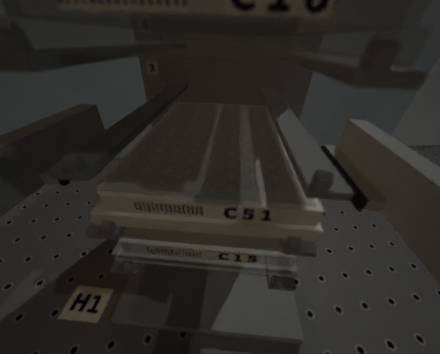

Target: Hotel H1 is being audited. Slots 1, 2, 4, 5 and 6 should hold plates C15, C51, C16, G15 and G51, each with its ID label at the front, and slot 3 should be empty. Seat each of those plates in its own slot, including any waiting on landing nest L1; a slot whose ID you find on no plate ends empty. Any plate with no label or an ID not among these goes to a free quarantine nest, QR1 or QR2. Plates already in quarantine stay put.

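Frame: origin at the arm's base, x up, y ahead, z left, level; millimetres.
Seen in the pictures: gripper, between the fingertips: [217, 129].
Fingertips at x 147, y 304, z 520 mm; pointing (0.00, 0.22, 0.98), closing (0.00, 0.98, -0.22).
Observation:
Offsets run from my fingertips to a thing's top centre. "pt": to the spot under its first point. Level surfaces: height alone.
Plate C51 {dx -4, dy +1, dz +7 mm} [272, 222] lies level in hotel H1, label at the front, on the supports below the empty slot 3 rails. A clear plate C15 {dx -32, dy +1, dz +7 mm} [205, 256] is directly beneath it, label at the front. Another plate {dx +52, dy +1, dz +7 mm} [200, 9] crosses the top edge above slot 3; its label is cut off but looks like C16. My gripper [217, 129] is open, one finger on each side of plate C51, with a gap on both sides. The plates C16, G15 and G51 are not otherwise readable; landing nest L1, QR1 and QR2 do not show.
Slot 3's left rail {pt dx +10, dy -41, dz -7 mm} [135, 117] and right rail {pt dx +10, dy +26, dz -46 mm} [306, 152] run close above and beside C51. A number 3 tag {pt dx +20, dy -45, dz +82 mm} [152, 68] is on the back panel {pt dx +17, dy +15, dz +70 mm} [225, 75]. The H1 tag {dx -134, dy -107, dz -28 mm} [86, 303] is at lower left on the perforated table {dx -134 mm} [345, 280].

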